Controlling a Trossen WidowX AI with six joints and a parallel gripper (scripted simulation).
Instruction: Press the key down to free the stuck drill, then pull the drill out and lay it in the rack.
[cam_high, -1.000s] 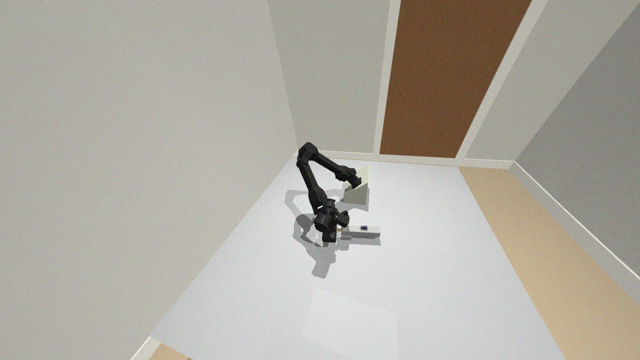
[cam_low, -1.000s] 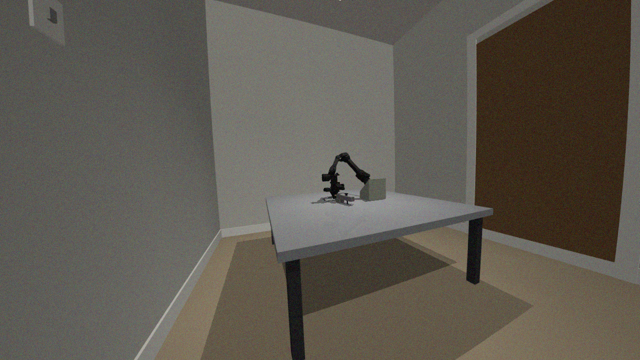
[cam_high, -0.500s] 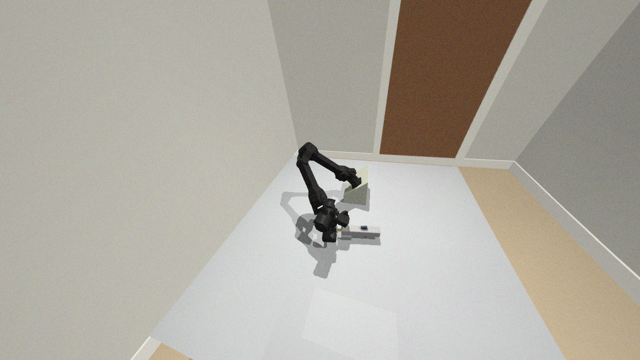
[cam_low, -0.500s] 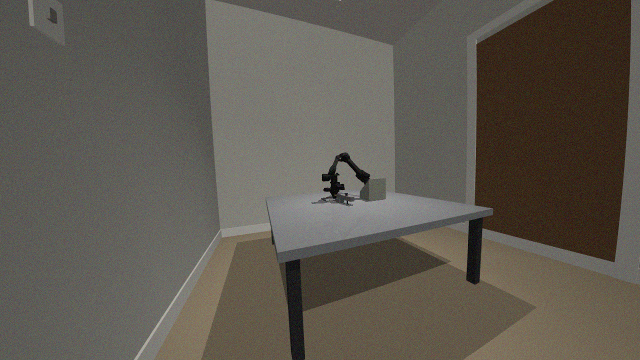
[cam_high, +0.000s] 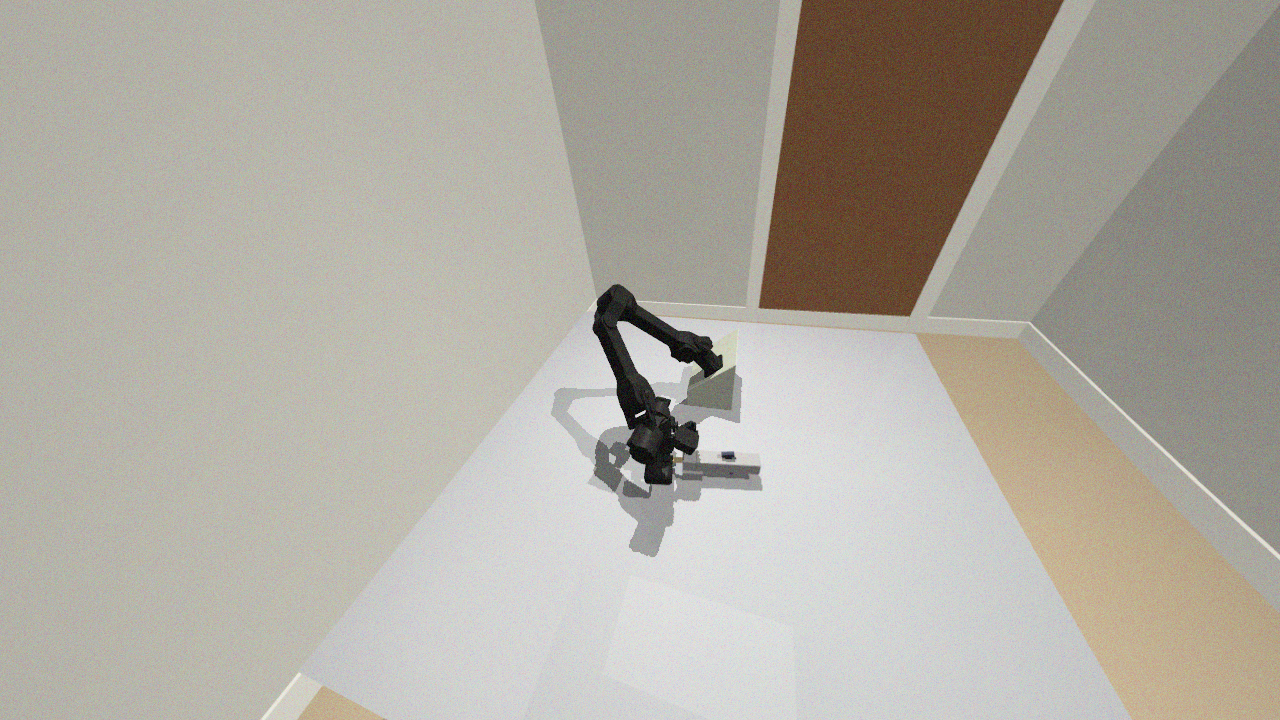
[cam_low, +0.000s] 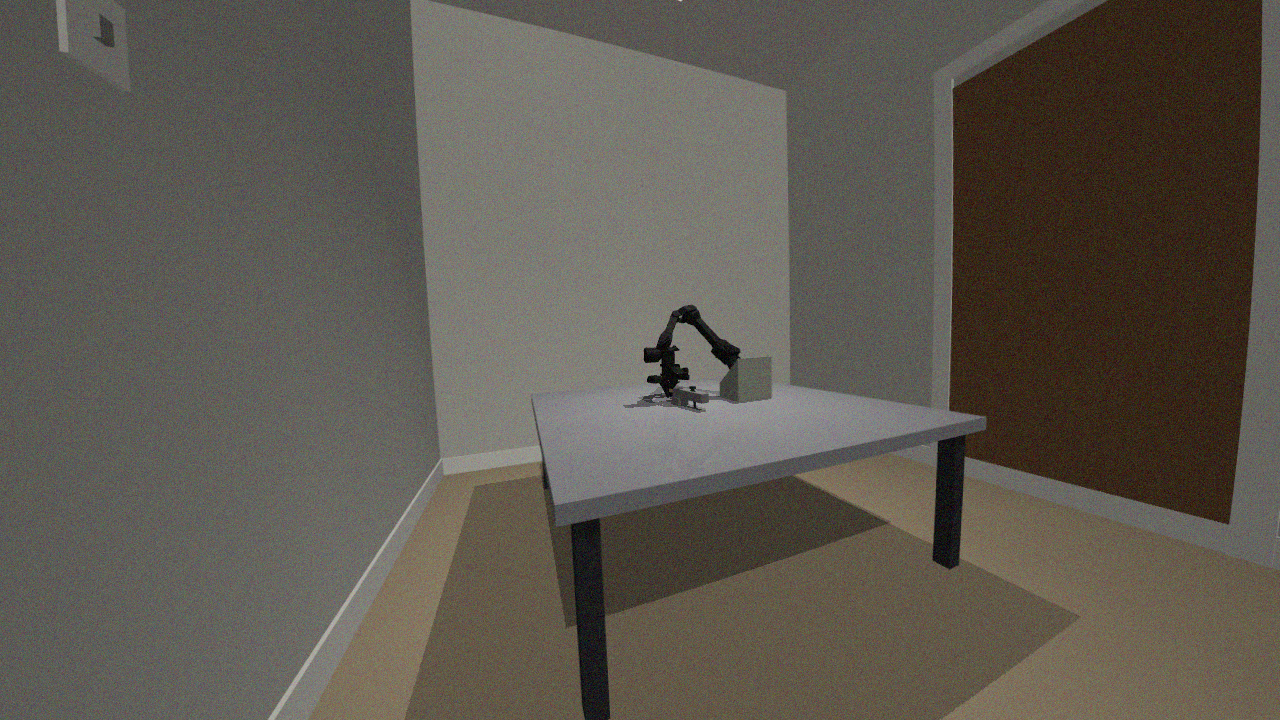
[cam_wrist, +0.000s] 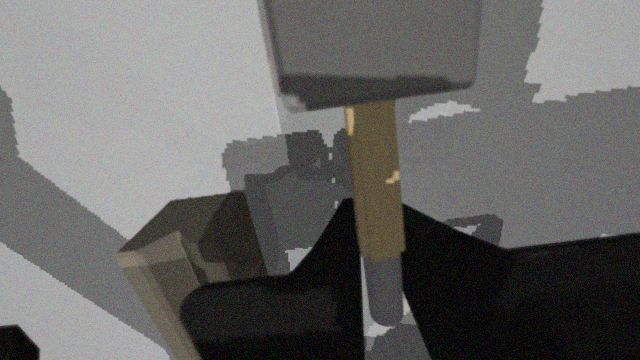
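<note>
Right now the drill is 40 mm to the left of my gripper tip and 30 mm above it. Also, from my gripper tip: rack (80 mm behind, 30 mm to the right); then dark key (10 mm behind, 160 mm to the left, 30 mm above).
</note>
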